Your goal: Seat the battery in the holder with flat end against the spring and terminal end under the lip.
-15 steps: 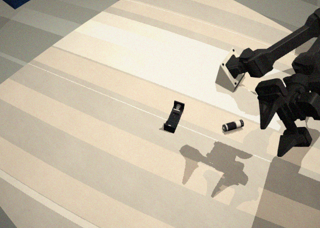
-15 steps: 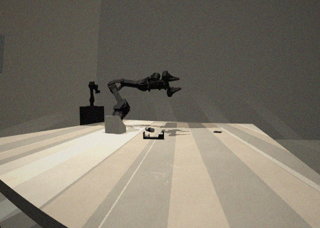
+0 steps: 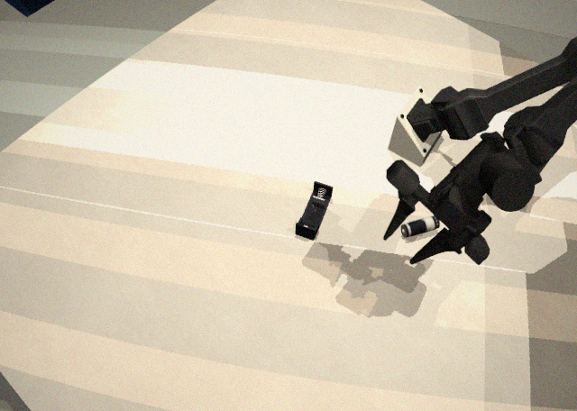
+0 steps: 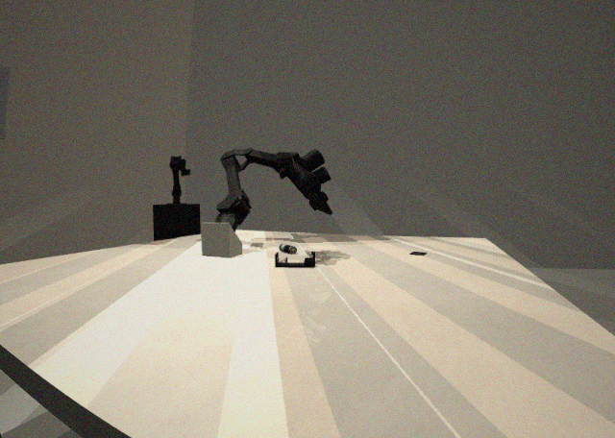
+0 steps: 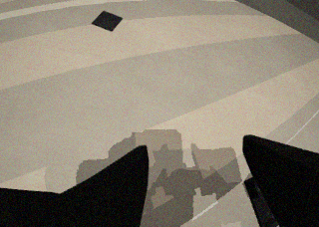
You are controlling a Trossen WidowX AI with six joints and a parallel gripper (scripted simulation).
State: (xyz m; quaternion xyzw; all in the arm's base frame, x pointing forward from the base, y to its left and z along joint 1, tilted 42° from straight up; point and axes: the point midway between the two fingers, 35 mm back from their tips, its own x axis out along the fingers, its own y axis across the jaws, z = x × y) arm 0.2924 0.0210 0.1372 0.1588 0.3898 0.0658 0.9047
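The battery is 140 mm behind my gripper tip and 120 mm below it. Also, from my gripper tip: small dark piece (270 mm ahead, 130 mm below, 60 mm to the left).
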